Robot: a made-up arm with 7 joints.
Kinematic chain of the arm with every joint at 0, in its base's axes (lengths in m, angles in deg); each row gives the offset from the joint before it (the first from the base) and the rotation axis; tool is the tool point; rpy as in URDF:
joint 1: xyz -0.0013 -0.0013 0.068 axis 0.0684 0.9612 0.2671
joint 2: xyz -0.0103 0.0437 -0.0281 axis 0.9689 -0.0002 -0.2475
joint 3: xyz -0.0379 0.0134 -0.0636 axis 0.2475 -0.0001 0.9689
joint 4: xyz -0.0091 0.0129 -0.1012 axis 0.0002 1 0
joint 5: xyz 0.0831 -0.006 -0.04 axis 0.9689 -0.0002 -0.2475
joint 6: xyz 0.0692 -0.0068 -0.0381 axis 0.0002 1 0
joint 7: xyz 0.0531 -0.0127 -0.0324 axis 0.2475 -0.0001 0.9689
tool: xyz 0.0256 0.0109 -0.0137 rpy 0 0 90
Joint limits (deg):
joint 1: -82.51..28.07
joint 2: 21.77..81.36
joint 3: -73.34..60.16
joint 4: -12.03..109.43
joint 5: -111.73..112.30
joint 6: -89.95..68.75
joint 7: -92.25..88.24
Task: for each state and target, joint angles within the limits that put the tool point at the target. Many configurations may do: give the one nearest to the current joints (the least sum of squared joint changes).
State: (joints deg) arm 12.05 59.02 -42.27 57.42 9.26 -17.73 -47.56
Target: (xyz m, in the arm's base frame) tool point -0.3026 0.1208 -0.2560
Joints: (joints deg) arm 28.07 29.18 -66.25 55.50 5.83 -20.63 -52.47
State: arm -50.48 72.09 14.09 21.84 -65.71 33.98 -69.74
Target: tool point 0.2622 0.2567 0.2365
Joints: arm -75.43 78.55 20.66 30.08 -60.69 22.96 -63.18
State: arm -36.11 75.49 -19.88 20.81 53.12 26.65 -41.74
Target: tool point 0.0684 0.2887 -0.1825
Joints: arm 15.46 76.18 -38.51 -1.08 53.25 33.42 -44.01
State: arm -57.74 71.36 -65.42 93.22 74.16 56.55 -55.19
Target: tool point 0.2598 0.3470 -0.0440
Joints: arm -54.41 51.75 -68.00 81.73 75.03 47.37 -53.76
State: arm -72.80 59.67 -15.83 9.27 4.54 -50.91 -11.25
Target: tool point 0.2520 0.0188 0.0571
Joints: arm -54.15 60.41 -24.65 -11.15 4.74 -66.33 -11.96
